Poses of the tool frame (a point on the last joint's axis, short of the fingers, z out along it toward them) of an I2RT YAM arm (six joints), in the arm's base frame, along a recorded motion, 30 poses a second.
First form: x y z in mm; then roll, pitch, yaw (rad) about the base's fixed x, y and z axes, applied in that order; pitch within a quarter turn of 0, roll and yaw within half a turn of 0.
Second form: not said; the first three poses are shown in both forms.
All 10 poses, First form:
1: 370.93 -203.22 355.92 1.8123 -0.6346 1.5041
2: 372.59 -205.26 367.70 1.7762 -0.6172 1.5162
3: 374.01 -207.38 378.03 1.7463 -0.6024 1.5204
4: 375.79 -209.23 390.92 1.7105 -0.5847 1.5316
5: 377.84 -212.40 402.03 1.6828 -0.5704 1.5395
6: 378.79 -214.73 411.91 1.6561 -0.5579 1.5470
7: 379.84 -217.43 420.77 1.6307 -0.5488 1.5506
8: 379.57 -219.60 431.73 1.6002 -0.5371 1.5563
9: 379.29 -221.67 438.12 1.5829 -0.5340 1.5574
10: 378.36 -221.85 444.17 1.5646 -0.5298 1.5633
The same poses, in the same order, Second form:
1:
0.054 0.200 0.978 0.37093
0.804 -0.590 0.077 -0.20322
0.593 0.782 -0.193 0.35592
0 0 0 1

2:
0.045 0.173 0.984 0.37259
0.814 -0.577 0.064 -0.20526
0.579 0.798 -0.166 0.36770
0 0 0 1

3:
0.042 0.146 0.988 0.37401
0.823 -0.566 0.049 -0.20738
0.567 0.811 -0.144 0.37803
0 0 0 1

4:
0.033 0.118 0.993 0.37579
0.833 -0.552 0.038 -0.20923
0.552 0.826 -0.116 0.39092
0 0 0 1

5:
0.026 0.095 0.995 0.37784
0.841 -0.540 0.029 -0.21240
0.540 0.836 -0.094 0.40203
0 0 0 1

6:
0.020 0.073 0.997 0.37879
0.848 -0.529 0.021 -0.21473
0.529 0.845 -0.072 0.41191
0 0 0 1

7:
0.017 0.049 0.999 0.37984
0.853 -0.522 0.011 -0.21743
0.522 0.852 -0.051 0.42077
0 0 0 1

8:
0.012 0.022 1.000 0.37957
0.859 -0.512 0.001 -0.21960
0.512 0.859 -0.025 0.43173
0 0 0 1

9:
0.012 0.005 1.000 0.37929
0.861 -0.509 -0.007 -0.22167
0.509 0.861 -0.010 0.43812
0 0 0 1

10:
0.006 -0.010 1.000 0.37836
0.863 -0.505 -0.011 -0.22185
0.505 0.863 0.005 0.44417
0 0 0 1

